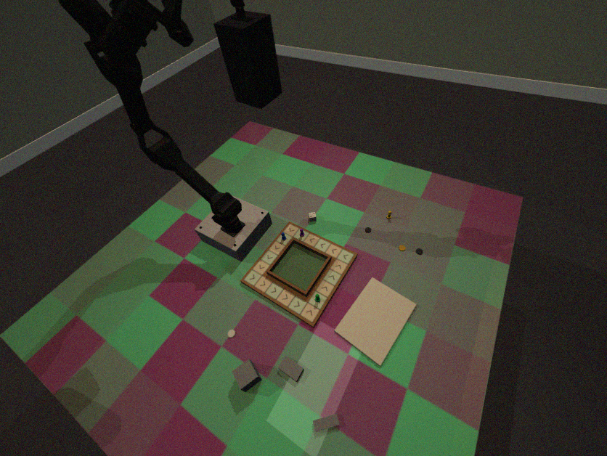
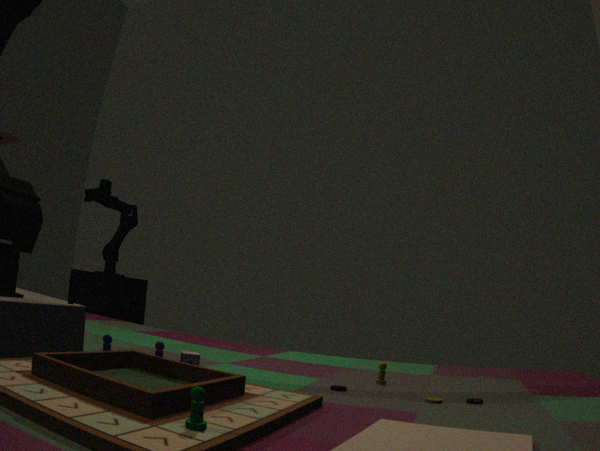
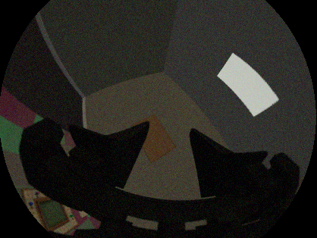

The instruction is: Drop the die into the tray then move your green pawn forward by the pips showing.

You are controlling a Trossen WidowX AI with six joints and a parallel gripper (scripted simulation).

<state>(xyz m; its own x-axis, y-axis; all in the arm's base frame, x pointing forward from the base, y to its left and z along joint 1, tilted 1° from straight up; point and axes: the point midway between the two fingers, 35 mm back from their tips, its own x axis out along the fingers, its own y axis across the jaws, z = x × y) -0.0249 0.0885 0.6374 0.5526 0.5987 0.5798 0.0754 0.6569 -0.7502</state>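
Right now my gripper tip is 720 mm above the white die, 180 mm short of it and 110 mm to the right of it. Round my gripper tip: blue pawn 700 mm below, 140 mm ahead, 20 mm to the right; then purple pawn 700 mm below, 190 mm ahead, 20 mm to the left; then sunken green tray 720 mm below, 260 mm ahead, 90 mm to the right.
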